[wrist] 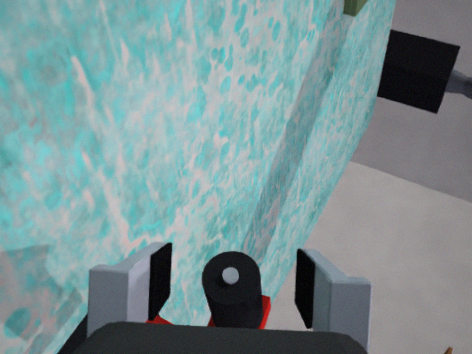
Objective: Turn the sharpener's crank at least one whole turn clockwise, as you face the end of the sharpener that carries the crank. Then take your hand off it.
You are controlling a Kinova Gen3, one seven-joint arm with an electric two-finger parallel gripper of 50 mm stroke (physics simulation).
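Places are measured from the arm's base along level axes (x ahead, y left, z up), in centimetres.
Pixels of known places: gripper, fingertip midpoint: (233, 272).
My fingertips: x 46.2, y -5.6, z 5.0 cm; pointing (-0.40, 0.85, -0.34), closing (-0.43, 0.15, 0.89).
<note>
For each thing: its top centre in the pictures, then the offset to it from my fingertips. "*": a spot on its surface instead. Level surfaces: height alone.
- crank's black knob, top centre: (258, 307) dy +0.5, dx +0.7, dz +1.5 cm
- red part, surface spot: (266, 310) * dy +2.7, dx +0.2, dz +1.3 cm
- white marbled table top, surface height: dz -7.0 cm
The crank's black knob (233, 295), a cylinder with a small grey pin in its end, stands at the bottom middle of the wrist view. My gripper (233, 272) is open wide, with one finger on each side of the knob and a visible gap to both; neither finger touches it. A red part (266, 310) shows behind the knob, and another bit of red and a dark edge show at the lower left. The rest of the sharpener and the crank arm are hidden behind the gripper's body.
A turquoise and white marbled table top (150, 125) fills the left and middle, with its edge running down the right. A green block (354, 6) is at the top edge. A black box-like object (417, 72) with a grey rod is beyond the table at the upper right.
</note>
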